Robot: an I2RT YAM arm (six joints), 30 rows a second.
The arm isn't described. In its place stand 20 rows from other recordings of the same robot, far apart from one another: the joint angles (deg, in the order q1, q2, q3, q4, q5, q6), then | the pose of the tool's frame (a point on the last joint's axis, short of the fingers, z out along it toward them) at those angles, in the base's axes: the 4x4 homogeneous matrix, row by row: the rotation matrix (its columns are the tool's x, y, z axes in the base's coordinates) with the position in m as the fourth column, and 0 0 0 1 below.
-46.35 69.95 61.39 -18.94 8.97 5.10 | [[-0.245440 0.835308 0.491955 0.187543], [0.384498 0.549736 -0.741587 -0.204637], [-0.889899 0.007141 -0.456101 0.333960], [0 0 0 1]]
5.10 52.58 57.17 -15.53 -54.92 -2.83 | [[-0.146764 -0.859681 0.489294 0.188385], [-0.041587 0.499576 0.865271 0.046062], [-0.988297 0.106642 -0.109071 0.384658], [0 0 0 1]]
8.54 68.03 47.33 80.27 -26.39 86.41 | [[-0.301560 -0.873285 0.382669 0.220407], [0.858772 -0.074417 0.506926 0.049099], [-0.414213 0.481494 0.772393 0.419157], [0 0 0 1]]
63.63 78.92 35.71 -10.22 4.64 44.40 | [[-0.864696 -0.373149 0.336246 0.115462], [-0.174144 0.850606 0.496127 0.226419], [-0.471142 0.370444 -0.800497 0.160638], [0 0 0 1]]
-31.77 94.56 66.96 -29.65 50.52 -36.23 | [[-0.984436 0.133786 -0.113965 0.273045], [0.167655 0.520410 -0.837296 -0.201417], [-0.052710 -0.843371 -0.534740 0.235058], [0 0 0 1]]
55.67 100.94 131.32 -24.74 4.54 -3.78 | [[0.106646 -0.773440 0.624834 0.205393], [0.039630 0.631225 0.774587 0.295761], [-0.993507 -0.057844 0.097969 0.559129], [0 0 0 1]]
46.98 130.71 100.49 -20.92 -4.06 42.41 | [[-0.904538 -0.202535 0.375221 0.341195], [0.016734 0.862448 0.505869 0.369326], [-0.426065 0.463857 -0.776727 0.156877], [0 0 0 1]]
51.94 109.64 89.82 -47.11 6.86 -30.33 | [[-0.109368 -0.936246 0.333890 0.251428], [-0.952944 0.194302 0.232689 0.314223], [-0.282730 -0.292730 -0.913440 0.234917], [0 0 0 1]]
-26.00 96.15 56.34 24.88 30.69 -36.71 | [[-0.675940 0.519130 0.523076 0.329964], [-0.242247 0.513820 -0.822985 -0.181150], [-0.696004 -0.683003 -0.221554 0.238260], [0 0 0 1]]
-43.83 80.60 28.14 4.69 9.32 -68.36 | [[-0.905186 -0.215544 0.366304 0.174255], [-0.402536 0.711361 -0.576134 -0.175272], [-0.136392 -0.668959 -0.730678 0.135443], [0 0 0 1]]
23.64 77.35 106.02 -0.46 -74.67 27.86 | [[-0.030522 -0.984397 -0.173296 0.189479], [0.121504 -0.175745 0.976909 0.120418], [-0.992121 0.008761 0.124973 0.580707], [0 0 0 1]]
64.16 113.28 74.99 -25.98 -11.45 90.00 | [[-0.919665 0.392644 0.006790 0.168457], [0.349621 0.810778 0.469472 0.364065], [0.178830 0.434131 -0.882921 0.153194], [0 0 0 1]]
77.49 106.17 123.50 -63.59 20.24 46.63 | [[-0.735659 -0.479665 0.478254 0.095154], [-0.166872 0.812645 0.558357 0.372002], [-0.656475 0.330953 -0.677872 0.419717], [0 0 0 1]]
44.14 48.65 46.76 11.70 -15.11 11.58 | [[-0.052181 -0.863778 0.501163 0.136502], [0.219409 0.479668 0.849576 0.145396], [-0.974237 0.154291 0.164491 0.382034], [0 0 0 1]]
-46.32 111.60 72.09 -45.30 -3.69 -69.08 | [[-0.915966 -0.386198 0.108888 0.246338], [-0.390526 0.920356 -0.020837 -0.254640], [-0.092169 -0.061610 -0.993836 0.140304], [0 0 0 1]]
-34.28 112.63 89.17 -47.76 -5.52 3.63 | [[-0.746860 0.583494 0.318960 0.336947], [0.585359 0.804459 -0.101001 -0.225533], [-0.315523 0.111272 -0.942371 0.211071], [0 0 0 1]]
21.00 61.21 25.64 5.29 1.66 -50.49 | [[-0.041137 -0.576223 0.816257 0.207323], [-0.841847 0.459999 0.282302 0.078479], [-0.538146 -0.675550 -0.504015 0.195902], [0 0 0 1]]
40.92 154.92 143.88 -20.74 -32.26 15.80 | [[-0.627089 -0.754514 0.193567 0.440596], [-0.238870 0.422795 0.874177 0.407073], [-0.741418 0.501949 -0.445361 0.182552], [0 0 0 1]]
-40.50 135.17 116.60 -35.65 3.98 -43.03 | [[-0.914106 0.075200 0.398441 0.395791], [-0.114506 0.894778 -0.431578 -0.341287], [-0.388971 -0.440132 -0.809311 0.189630], [0 0 0 1]]
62.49 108.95 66.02 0.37 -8.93 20.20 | [[-0.613977 -0.763976 0.198424 0.182813], [-0.440444 0.540207 0.717067 0.362996], [-0.655012 0.352869 -0.668164 0.166417], [0 0 0 1]]
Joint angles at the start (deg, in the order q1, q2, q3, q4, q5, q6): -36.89, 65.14, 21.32, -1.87, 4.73, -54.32
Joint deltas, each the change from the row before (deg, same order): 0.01, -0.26, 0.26, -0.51, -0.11, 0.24; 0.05, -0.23, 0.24, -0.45, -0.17, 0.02; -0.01, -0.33, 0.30, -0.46, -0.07, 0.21; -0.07, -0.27, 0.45, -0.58, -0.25, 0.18; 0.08, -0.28, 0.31, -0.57, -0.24, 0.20; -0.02, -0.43, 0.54, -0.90, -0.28, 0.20; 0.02, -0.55, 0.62, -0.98, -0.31, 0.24; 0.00, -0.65, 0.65, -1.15, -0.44, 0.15; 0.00, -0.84, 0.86, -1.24, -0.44, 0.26; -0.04, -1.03, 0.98, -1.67, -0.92, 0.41; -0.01, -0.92, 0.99, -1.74, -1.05, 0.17; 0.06, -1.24, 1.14, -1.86, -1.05, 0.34; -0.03, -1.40, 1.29, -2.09, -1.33, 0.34; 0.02, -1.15, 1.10, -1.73, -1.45, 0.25; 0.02, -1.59, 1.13, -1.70, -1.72, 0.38; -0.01, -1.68, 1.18, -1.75, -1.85, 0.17
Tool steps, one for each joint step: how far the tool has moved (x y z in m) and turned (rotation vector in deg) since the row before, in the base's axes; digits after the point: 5 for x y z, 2 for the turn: 0.00012, 0.00004, 0.00149, 0.18, -0.17, -0.08; 0.00024, 0.00017, 0.00137, 0.10, -0.10, 0.15; 0.00016, -0.00011, 0.00200, 0.05, -0.27, -0.11; 0.00040, -0.00042, 0.00243, 0.15, -0.31, -0.02; 0.00032, 0.00030, 0.00176, 0.23, -0.21, 0.11; 0.00026, -0.00006, 0.00302, 0.22, -0.27, 0.04; 0.00034, 0.00007, 0.00375, 0.19, -0.40, 0.07; 0.00010, 0.00027, 0.00402, 0.24, -0.38, 0.21; 0.00026, 0.00014, 0.00568, 0.11, -0.67, 0.13; -0.00015, 0.00065, 0.00640, 0.54, -0.84, 0.33; -0.00018, 0.00091, 0.00604, 0.58, -0.65, 0.63; -0.00041, 0.00139, 0.00778, 0.47, -1.00, 0.58; -0.00095, 0.00161, 0.00885, 0.57, -1.17, 0.71; -0.00080, 0.00181, 0.00750, 0.63, -1.11, 0.92; -0.00155, 0.00258, 0.00909, 0.55, -1.65, 1.05; -0.00210, 0.00296, 0.00955, 0.41, -1.67, 1.28
